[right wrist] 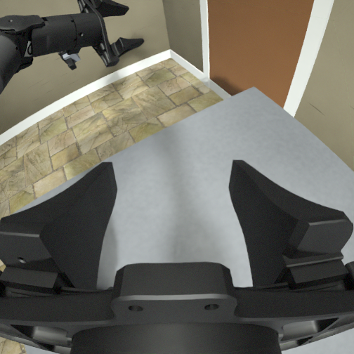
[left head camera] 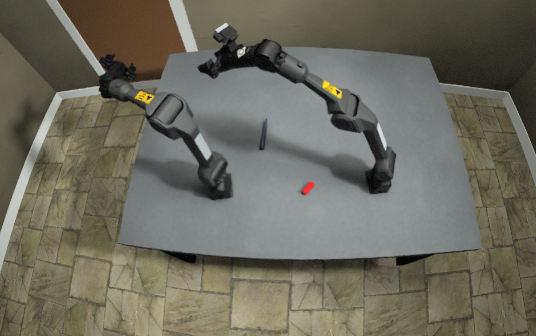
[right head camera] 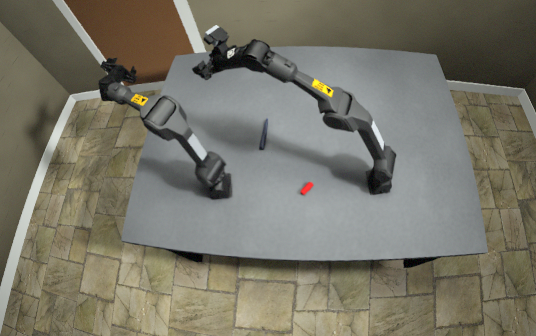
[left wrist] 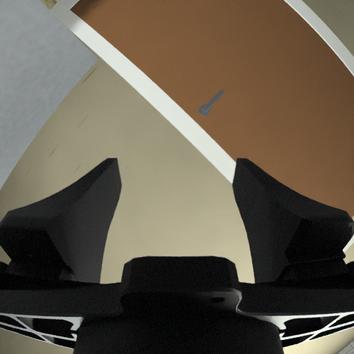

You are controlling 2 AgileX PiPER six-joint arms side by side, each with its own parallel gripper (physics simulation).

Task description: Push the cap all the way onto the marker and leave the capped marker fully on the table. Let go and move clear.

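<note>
A dark blue marker point(left head camera: 263, 135) point(right head camera: 263, 135) lies flat on the table point(left head camera: 300, 225) point(right head camera: 300, 225), its narrow tip toward the top of the picture. A red cap point(left head camera: 308, 188) point(right head camera: 307, 188) lies on its side nearer the front edge, to the lower right of the marker and apart from it. My left gripper point(left head camera: 120, 63) point(right head camera: 120, 67) point(left wrist: 176, 171) is open and empty, raised beyond the table's back left corner. My right gripper point(left head camera: 207, 70) point(right head camera: 201, 71) point(right wrist: 172, 174) is open and empty above the back left part of the table. Both are far from marker and cap.
The left gripper's open fingers also show at the top left of the right wrist view. The right forearm point(left head camera: 320, 85) point(right head camera: 310, 82) reaches across the back of the table. A brown door point(left head camera: 125, 30) point(right head camera: 130, 30) and walls stand behind the table.
</note>
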